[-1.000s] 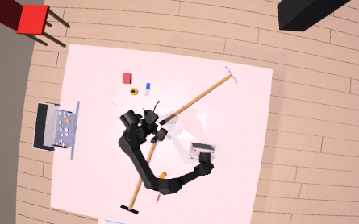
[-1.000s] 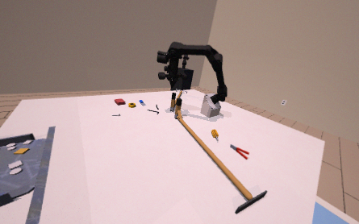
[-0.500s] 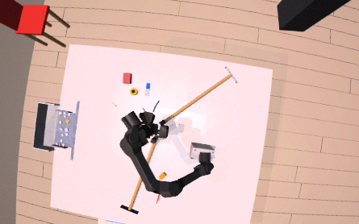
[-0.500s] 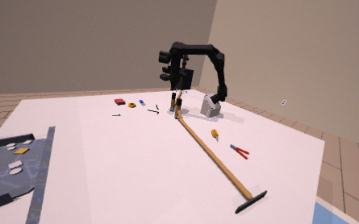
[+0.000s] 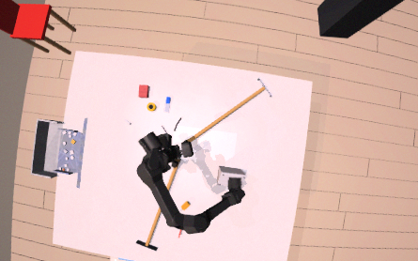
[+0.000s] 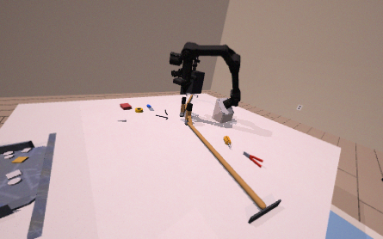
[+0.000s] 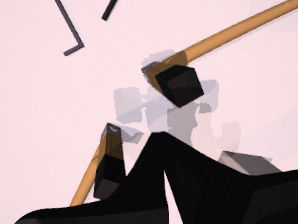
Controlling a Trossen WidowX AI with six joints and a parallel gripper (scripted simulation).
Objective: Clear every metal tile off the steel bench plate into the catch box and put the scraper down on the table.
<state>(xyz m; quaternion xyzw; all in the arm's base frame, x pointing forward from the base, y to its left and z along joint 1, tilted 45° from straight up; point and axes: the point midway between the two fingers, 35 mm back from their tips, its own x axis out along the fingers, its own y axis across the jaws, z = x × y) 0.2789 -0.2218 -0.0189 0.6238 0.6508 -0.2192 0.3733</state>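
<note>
The hex key lies 19 cm below my gripper tip, 10 cm ahead of it and 7 cm to the right of it. Also, from my gripper tip: yellow ring: 24 cm to the right, 19 cm ahead, 18 cm below; blue-white piece: 26 cm to the right, 18 cm below, 9 cm ahead; yellow tool: 37 cm to the left, 17 cm below, 1 cm behind.
</note>
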